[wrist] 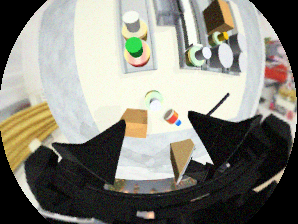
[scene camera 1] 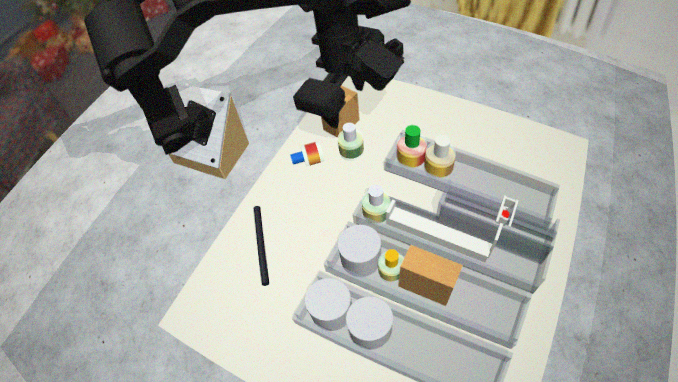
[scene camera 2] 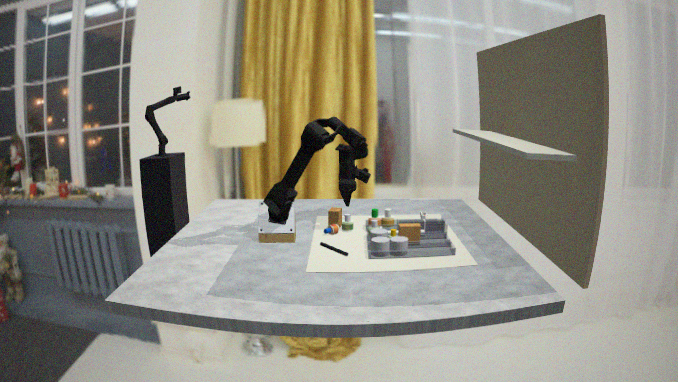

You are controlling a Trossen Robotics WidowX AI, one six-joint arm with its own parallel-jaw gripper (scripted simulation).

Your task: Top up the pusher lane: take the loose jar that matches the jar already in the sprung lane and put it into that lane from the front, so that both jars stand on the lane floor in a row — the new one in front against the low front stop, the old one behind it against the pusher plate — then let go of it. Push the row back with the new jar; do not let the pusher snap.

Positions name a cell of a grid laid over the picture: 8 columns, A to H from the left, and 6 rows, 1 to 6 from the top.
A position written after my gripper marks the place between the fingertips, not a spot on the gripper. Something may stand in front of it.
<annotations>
my gripper: wrist E4; scene camera 1 E2; scene camera 2 E4
</annotations>
